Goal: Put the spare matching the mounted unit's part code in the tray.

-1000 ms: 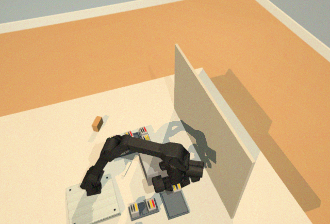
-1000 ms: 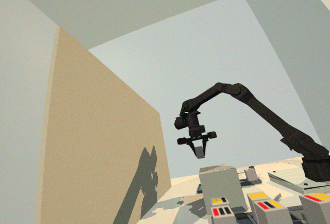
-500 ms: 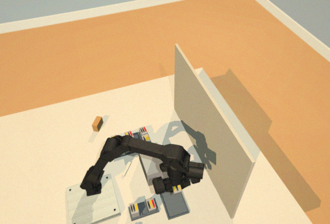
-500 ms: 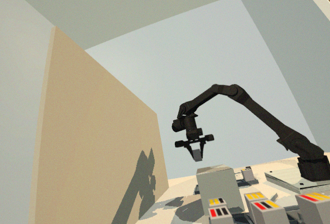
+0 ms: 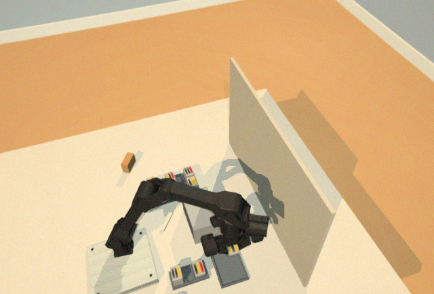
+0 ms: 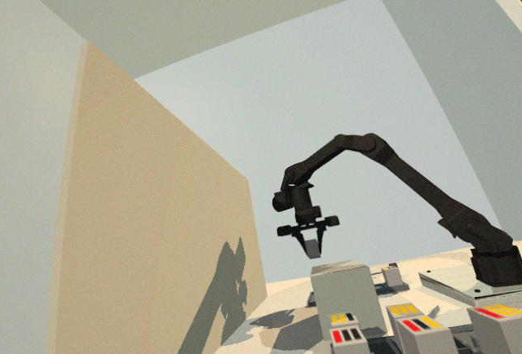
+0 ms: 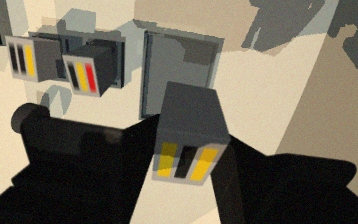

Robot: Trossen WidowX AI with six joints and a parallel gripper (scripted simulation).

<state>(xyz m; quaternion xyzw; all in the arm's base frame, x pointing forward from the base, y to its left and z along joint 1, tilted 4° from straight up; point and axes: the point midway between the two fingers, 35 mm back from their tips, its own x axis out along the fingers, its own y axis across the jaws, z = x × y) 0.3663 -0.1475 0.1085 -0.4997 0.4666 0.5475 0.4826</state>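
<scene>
Now: gripper tip 150 mm past the small rack and 110 mm above it. From my gripper tip the other things lie so: mounted unit 70 mm behind, 210 mm to the left, 70 mm below; tan wall panel 170 mm ahead, 230 mm to the left, 110 mm above; thin stick 200 mm behind, 220 mm to the left, 110 mm below.
</scene>
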